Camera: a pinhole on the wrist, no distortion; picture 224 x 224 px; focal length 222.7 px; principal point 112.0 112.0 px. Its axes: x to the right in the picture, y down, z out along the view. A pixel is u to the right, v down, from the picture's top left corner.
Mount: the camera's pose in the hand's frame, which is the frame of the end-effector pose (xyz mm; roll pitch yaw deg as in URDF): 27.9 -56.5 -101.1 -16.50 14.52 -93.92
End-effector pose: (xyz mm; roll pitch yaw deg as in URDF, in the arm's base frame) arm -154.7 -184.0 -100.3 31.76 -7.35 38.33
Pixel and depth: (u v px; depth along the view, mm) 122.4 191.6 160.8
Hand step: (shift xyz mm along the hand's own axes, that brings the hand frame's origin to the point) 125.6 -105.1 30.5
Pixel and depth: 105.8 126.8 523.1
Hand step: 201.9 -177.9 378.5
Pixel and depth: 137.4 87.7 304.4
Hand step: 74.9 -169.1 181.9
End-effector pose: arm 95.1 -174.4 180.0 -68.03 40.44 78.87
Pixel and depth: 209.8 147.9 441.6
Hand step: 201.4 -357.9 240.6
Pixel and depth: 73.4 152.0 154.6
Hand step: 97.6 -70.5 41.5
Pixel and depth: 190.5 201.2 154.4
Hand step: 125.0 -148.8 11.6
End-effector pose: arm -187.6 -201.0 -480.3 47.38 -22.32 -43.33
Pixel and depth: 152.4 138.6 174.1
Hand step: 92.3 -132.0 46.9
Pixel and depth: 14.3 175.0 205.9
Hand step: 144.8 -22.3 96.6
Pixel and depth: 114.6 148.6 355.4
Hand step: 178.6 -152.3 211.7
